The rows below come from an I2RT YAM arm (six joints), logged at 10 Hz.
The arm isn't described. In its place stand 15 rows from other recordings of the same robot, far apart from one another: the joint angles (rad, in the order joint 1, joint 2, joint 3, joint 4, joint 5, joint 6), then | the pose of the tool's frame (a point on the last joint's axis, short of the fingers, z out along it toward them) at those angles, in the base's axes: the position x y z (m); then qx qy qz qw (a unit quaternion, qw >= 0).
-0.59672 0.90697 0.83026 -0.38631 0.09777 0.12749 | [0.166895, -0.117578, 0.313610, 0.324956, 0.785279, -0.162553, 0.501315]
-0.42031 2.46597 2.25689 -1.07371 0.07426 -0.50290 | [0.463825, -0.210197, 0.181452, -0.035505, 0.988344, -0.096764, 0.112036]
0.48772 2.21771 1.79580 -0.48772 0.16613 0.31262 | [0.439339, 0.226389, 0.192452, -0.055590, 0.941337, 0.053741, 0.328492]
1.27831 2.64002 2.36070 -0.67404 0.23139 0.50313 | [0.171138, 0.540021, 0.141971, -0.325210, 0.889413, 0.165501, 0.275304]
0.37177 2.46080 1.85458 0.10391 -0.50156 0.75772 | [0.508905, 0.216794, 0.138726, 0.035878, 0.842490, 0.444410, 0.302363]
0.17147 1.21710 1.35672 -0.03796 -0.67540 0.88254 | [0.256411, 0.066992, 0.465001, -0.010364, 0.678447, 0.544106, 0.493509]
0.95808 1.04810 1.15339 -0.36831 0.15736 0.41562 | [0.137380, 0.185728, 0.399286, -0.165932, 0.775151, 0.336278, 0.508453]
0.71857 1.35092 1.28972 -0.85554 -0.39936 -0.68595 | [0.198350, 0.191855, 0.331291, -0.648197, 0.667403, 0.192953, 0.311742]
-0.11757 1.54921 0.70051 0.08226 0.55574 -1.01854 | [0.292107, -0.053414, 0.160945, -0.288634, 0.843380, -0.415284, 0.181493]
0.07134 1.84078 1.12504 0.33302 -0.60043 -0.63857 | [0.408078, 0.049327, 0.213848, -0.430330, 0.684748, 0.085656, 0.581893]
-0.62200 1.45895 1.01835 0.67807 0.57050 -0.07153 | [0.264119, -0.213012, 0.350090, 0.374088, 0.510944, -0.419947, 0.650107]
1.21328 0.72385 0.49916 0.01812 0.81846 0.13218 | [0.084062, 0.150754, 0.272080, -0.151389, 0.739703, 0.118827, 0.644827]
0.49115 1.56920 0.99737 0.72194 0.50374 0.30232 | [0.327371, 0.155612, 0.311098, 0.128562, 0.646519, 0.133819, 0.739985]
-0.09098 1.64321 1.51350 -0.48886 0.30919 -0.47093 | [0.375172, -0.045105, 0.342041, -0.096528, 0.875711, -0.257055, 0.397160]
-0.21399 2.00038 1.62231 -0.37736 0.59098 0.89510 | [0.440595, -0.116047, 0.247839, 0.560607, 0.685843, -0.125298, 0.446811]
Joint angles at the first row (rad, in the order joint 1, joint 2, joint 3, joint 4, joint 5, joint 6):
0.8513, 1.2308, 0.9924, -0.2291, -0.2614, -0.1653
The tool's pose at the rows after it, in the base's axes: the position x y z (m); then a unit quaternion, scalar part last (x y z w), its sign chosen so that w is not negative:
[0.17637, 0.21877, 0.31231, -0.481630, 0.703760, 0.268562, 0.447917]
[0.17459, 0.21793, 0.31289, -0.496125, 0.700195, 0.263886, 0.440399]
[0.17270, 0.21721, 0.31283, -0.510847, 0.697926, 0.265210, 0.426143]
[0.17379, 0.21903, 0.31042, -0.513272, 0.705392, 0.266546, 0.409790]
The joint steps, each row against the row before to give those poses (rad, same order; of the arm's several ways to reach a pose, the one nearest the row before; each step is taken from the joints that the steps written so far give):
0.0099, 0.0033, 0.0035, -0.0207, 0.0135, -0.0242
0.0017, -0.0019, 0.0096, -0.0344, -0.0098, -0.0290
0.0006, 0.0008, 0.0116, -0.0425, -0.0233, -0.0223
0.0001, 0.0163, 0.0132, -0.0305, -0.0092, 0.0046

